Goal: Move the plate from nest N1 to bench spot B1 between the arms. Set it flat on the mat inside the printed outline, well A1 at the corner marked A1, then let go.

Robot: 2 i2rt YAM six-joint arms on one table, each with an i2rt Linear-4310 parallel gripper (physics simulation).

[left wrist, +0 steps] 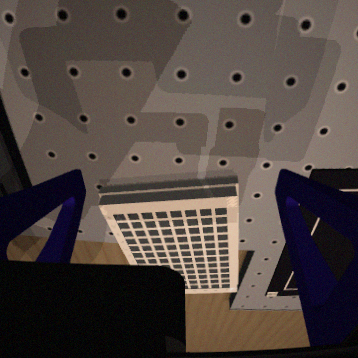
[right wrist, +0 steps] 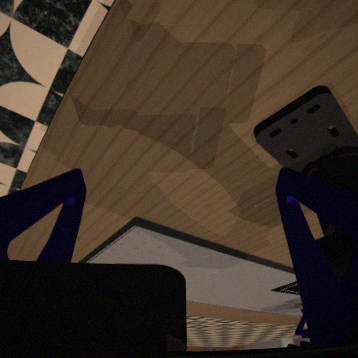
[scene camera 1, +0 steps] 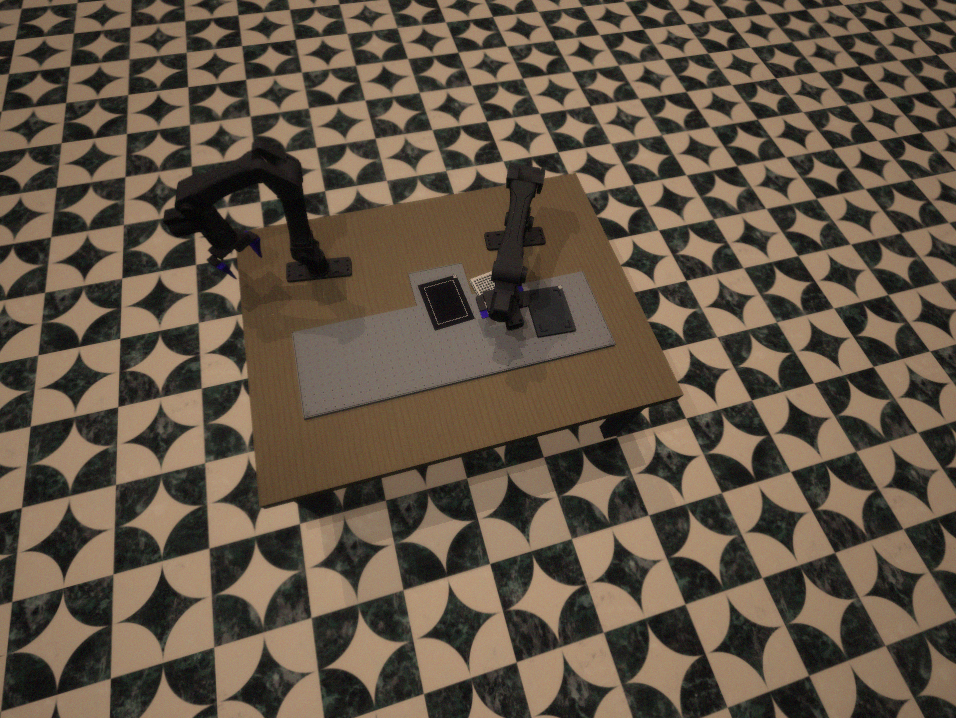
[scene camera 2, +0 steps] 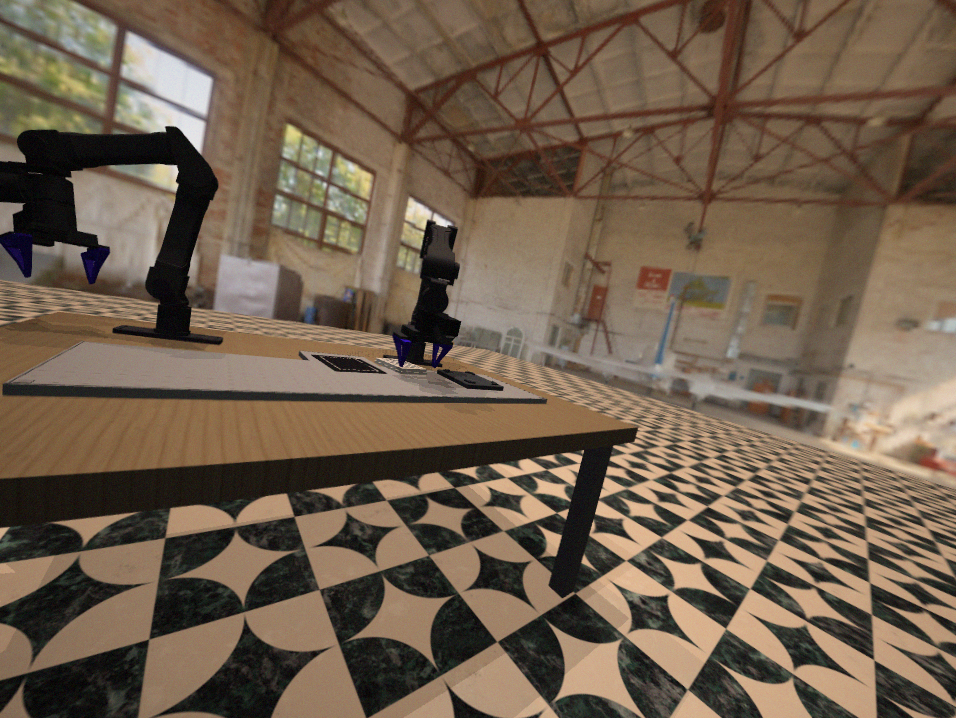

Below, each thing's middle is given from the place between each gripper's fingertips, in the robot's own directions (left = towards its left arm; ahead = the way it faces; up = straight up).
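Right hand: 18 cm short of black pad with printed outline (scene camera 1: 445, 301), 55 cm to the right of it, 8 cm above it. From my right hand: well plate (left wrist: 191, 226) 17 cm ahead, 69 cm to the left, 8 cm below.
From my left hand: well plate 1 cm to the right, 9 cm behind, 2 cm below; black pad with printed outline 15 cm to the right, 8 cm behind, 2 cm below.
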